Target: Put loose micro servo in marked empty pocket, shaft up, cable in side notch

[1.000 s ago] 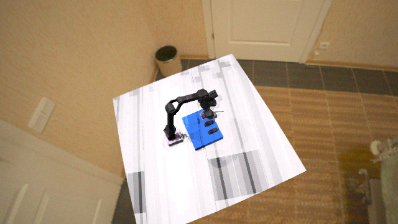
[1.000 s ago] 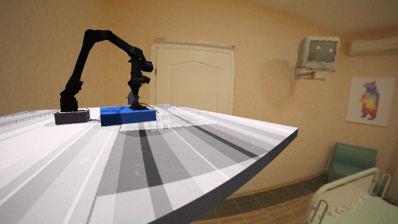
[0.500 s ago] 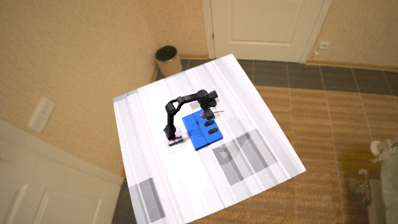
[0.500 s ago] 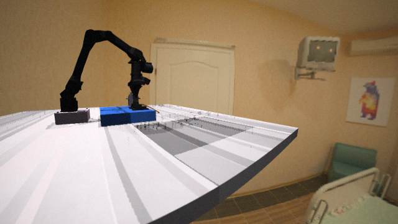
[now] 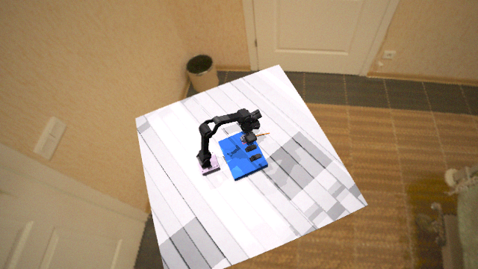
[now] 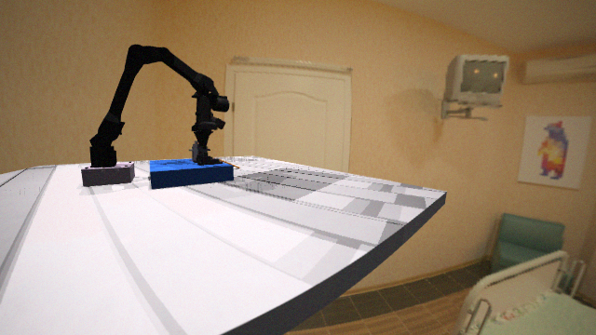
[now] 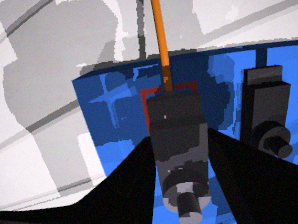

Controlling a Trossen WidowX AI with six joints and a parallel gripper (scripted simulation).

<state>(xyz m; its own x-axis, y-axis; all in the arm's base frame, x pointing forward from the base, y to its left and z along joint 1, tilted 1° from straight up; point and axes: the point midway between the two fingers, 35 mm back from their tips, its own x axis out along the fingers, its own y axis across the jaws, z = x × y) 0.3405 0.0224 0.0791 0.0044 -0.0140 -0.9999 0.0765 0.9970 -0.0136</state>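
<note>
Now: gripper tip 130 mm past the blue deck, 70 mm to the left of it and 70 mm above it.
</note>
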